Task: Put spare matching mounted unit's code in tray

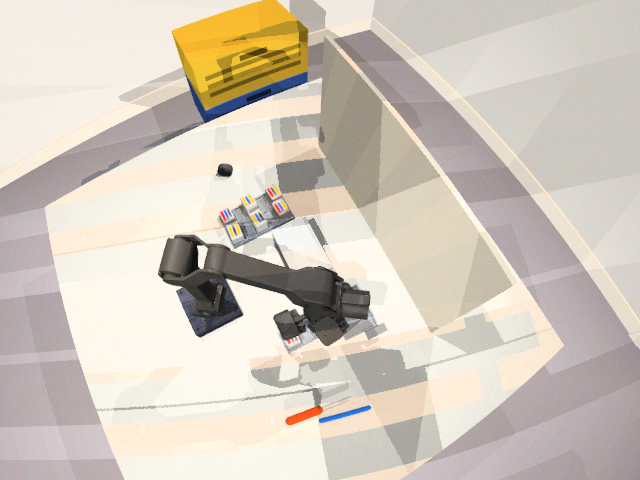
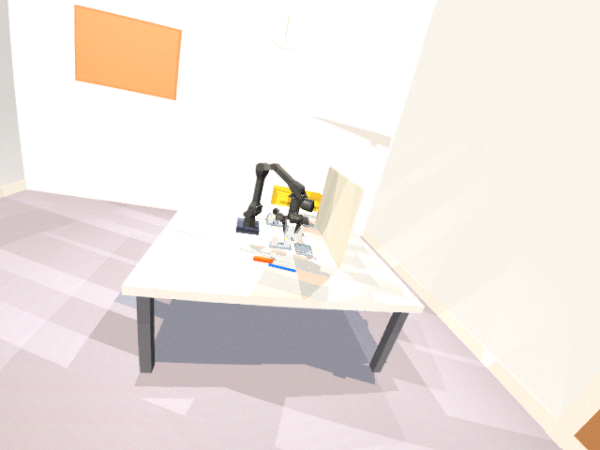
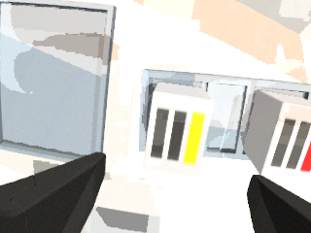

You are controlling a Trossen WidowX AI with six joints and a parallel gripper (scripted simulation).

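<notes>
My gripper tip is 5 cm above the white spare block. Also, from my gripper tip: grey tray 10 cm ahead, 1 cm to the right, 9 cm below; then white box 5 cm ahead, 19 cm to the left, 4 cm below; then grey frame 4 cm behind, 9 cm below.
</notes>
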